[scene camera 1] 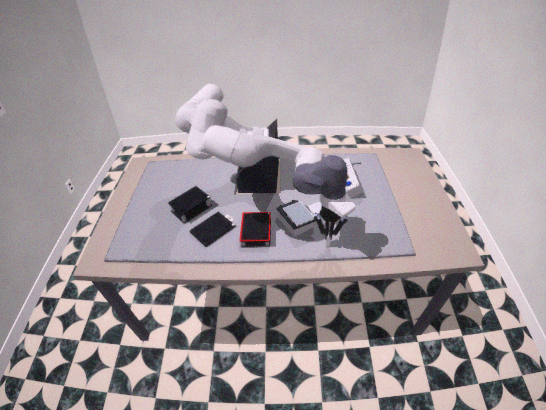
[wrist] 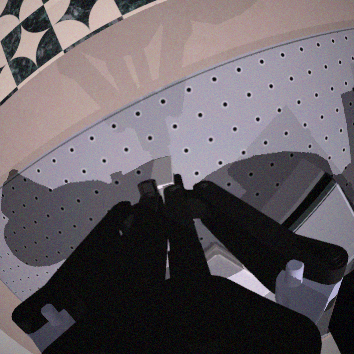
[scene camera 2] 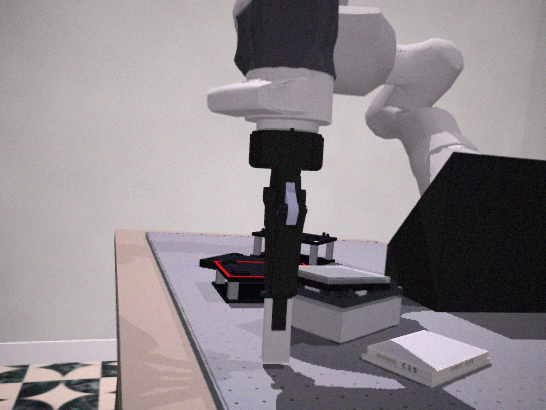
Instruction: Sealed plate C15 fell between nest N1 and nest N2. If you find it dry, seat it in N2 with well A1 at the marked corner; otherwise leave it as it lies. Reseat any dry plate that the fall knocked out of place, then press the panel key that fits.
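Observation:
Plate C15 (scene camera 1: pixel 345 207) (scene camera 2: pixel 427 352) (wrist: pixel 250 281) is a white plate lying flat on the grey mat; its label reads C15 in scene camera 2. Beside it, a pale plate (scene camera 1: pixel 301 212) (scene camera 2: pixel 345 274) (wrist: pixel 332 212) rests on a dark-topped nest on a light block (scene camera 2: pixel 345 317); it looks slightly tilted. The nest labels are not readable. My gripper (scene camera 1: pixel 328 241) (scene camera 2: pixel 276 357) (wrist: pixel 165 170) points down, shut and empty, low over the mat toward the table's front edge, apart from C15 and to the side of the block. A panel (scene camera 1: pixel 354 186) with a blue key (scene camera 1: pixel 348 183) stands partly behind the arm.
A red-rimmed black stand (scene camera 1: pixel 255 226) stands left of the block in scene camera 1. Further left are a flat black piece (scene camera 1: pixel 212 229) and a raised black stand (scene camera 1: pixel 190 201). A large black box (scene camera 1: pixel 257 179) (scene camera 2: pixel 465 235) stands behind. The mat (scene camera 1: pixel 150 200) has small holes.

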